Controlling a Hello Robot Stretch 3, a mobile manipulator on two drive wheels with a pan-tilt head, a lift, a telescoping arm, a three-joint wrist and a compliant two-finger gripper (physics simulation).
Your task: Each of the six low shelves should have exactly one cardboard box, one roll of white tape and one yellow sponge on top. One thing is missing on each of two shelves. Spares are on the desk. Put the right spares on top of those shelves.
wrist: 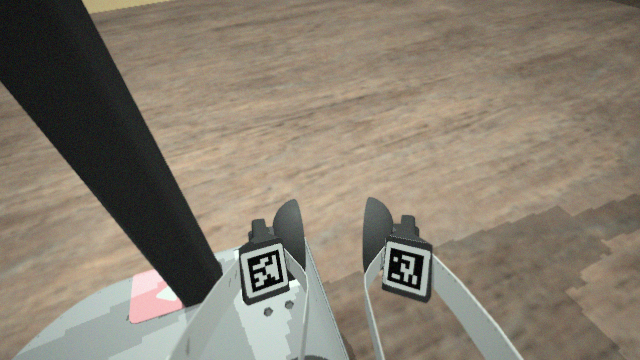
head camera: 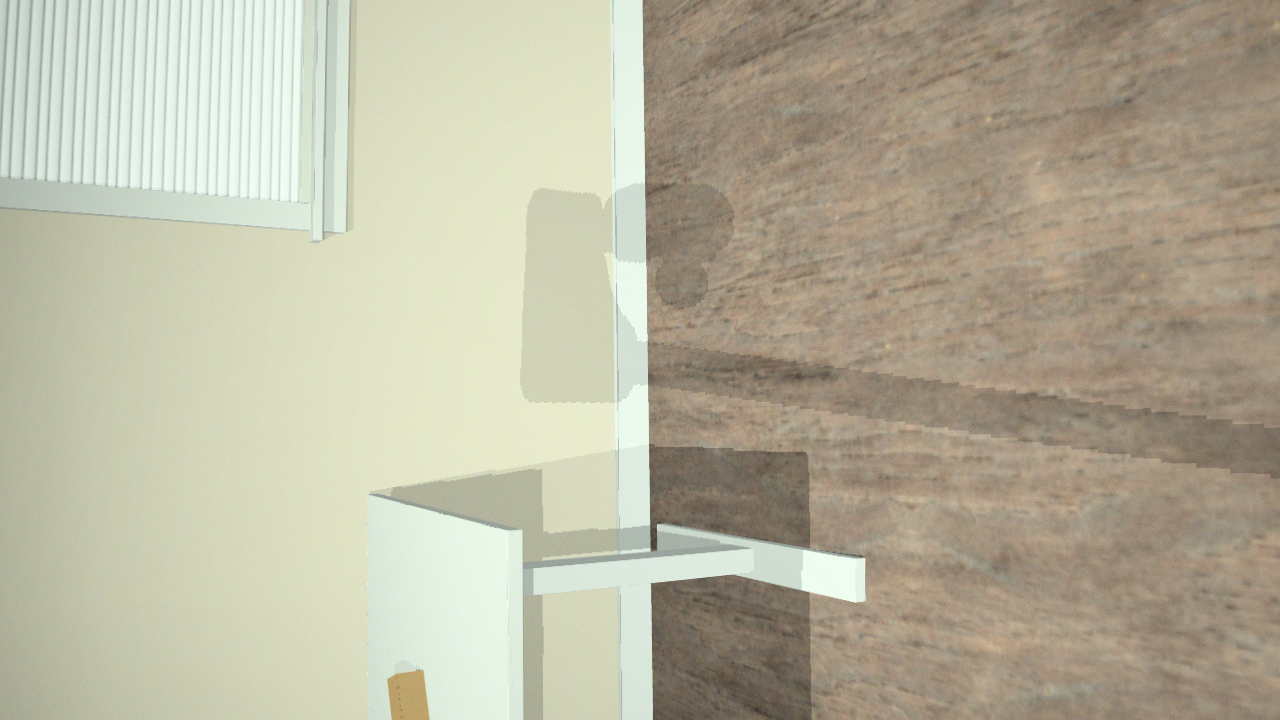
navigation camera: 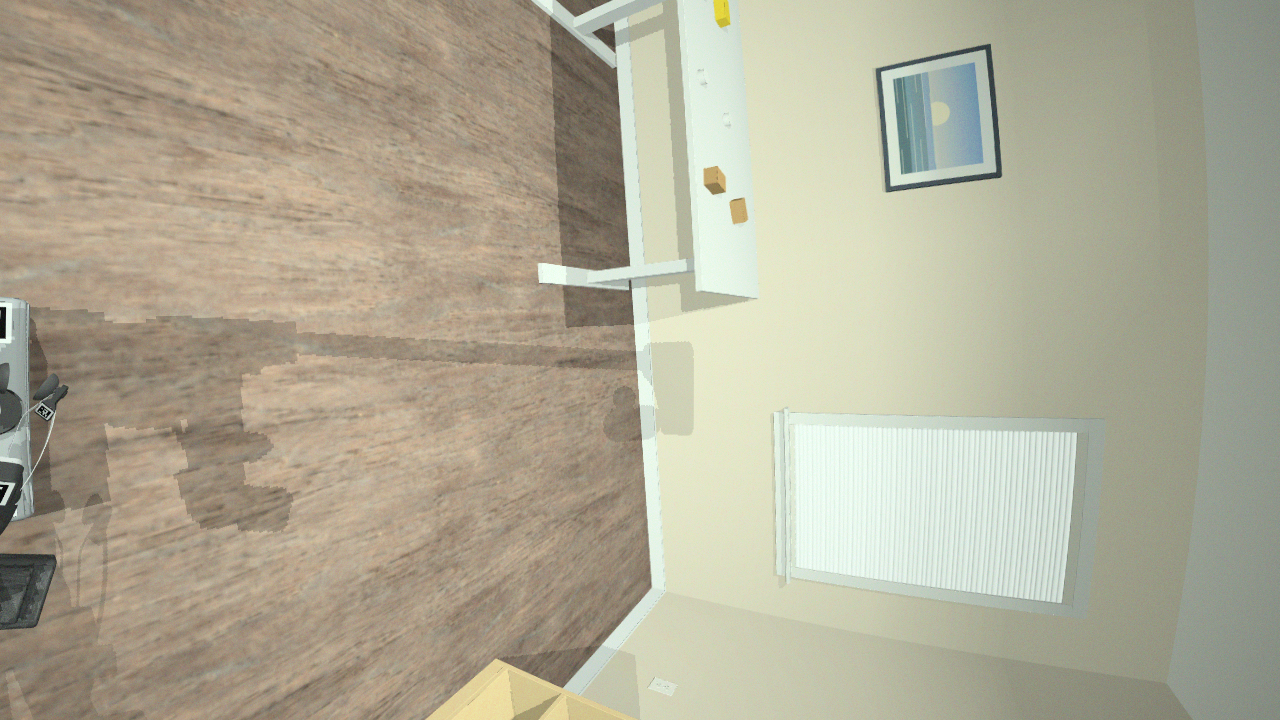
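Note:
My gripper [wrist: 332, 224] is open, with bare floor between its fingertips in the wrist view; it hangs low beside the robot's base. The white desk [head camera: 438, 591] [navigation camera: 723, 264] stands along the wall, partly cut off in both views. In the navigation camera two cardboard boxes, one [navigation camera: 714, 180] nearer the front edge and one [navigation camera: 738, 210] nearer the wall, stand on it. Two small white tape rolls [navigation camera: 702, 77] [navigation camera: 726, 120] and a yellow sponge [navigation camera: 722, 12] lie farther along. Part of one cardboard box [head camera: 409, 696] shows in the head camera. A low wooden shelf [navigation camera: 465, 696] is partly in view; its top is hidden.
The desk's white leg [head camera: 832, 575] [navigation camera: 559, 274] reaches out over the wooden floor. A window with a white blind [head camera: 152, 98] [navigation camera: 930, 510] and a framed picture [navigation camera: 939, 116] are on the wall. The robot's pale base [wrist: 115, 330] and black mast [wrist: 115, 135] are beside the gripper.

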